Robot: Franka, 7 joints.
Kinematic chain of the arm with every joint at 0, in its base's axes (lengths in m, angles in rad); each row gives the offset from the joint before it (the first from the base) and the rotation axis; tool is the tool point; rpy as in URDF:
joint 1: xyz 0 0 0.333 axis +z
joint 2: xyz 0 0 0 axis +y
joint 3: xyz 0 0 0.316 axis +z
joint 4: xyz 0.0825 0 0 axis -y
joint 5: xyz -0.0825 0 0.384 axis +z
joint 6: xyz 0 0 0 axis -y
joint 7: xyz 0.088 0 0 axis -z
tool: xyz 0 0 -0.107 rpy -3.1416 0 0
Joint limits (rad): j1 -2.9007..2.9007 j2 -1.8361..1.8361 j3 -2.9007..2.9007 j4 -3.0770..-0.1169 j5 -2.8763..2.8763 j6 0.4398..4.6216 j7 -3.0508..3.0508
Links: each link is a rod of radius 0.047 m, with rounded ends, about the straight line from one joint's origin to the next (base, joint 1, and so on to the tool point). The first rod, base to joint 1, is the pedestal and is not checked.
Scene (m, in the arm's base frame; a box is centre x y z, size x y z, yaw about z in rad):
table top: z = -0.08
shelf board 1: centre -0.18 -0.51 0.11 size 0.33 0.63 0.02 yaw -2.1
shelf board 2: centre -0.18 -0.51 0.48 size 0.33 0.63 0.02 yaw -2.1
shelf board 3: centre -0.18 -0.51 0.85 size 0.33 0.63 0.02 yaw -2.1
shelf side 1: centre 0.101 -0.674 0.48 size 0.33 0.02 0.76 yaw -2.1
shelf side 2: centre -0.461 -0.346 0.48 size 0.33 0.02 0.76 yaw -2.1
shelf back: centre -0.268 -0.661 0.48 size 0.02 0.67 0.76 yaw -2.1
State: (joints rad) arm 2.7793 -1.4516 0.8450 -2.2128 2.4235 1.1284 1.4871
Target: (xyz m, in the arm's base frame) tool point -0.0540 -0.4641 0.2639
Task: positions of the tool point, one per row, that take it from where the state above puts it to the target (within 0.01 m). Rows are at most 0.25 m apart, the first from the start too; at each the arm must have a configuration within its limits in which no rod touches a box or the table.
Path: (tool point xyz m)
1: -0.0911 -0.3851 0.7031
2: -0.1300 -0.2611 0.7447
3: -0.1170 -0.1406 0.7591
4: -0.0685 -0.0422 0.7452
5: -0.0057 0.0264 0.7063
6: 0.0520 0.0677 0.6496
7: -0.0521 0.0892 0.6470
8: -0.1592 0.0867 0.6109
9: -0.2505 0.0531 0.5437
10: -0.3068 -0.0097 0.4544
11: -0.3136 -0.0897 0.3565
12: -0.2667 -0.1681 0.2649
13: -0.2094 -0.3379 0.2951
14: -0.0540 -0.4641 0.2639

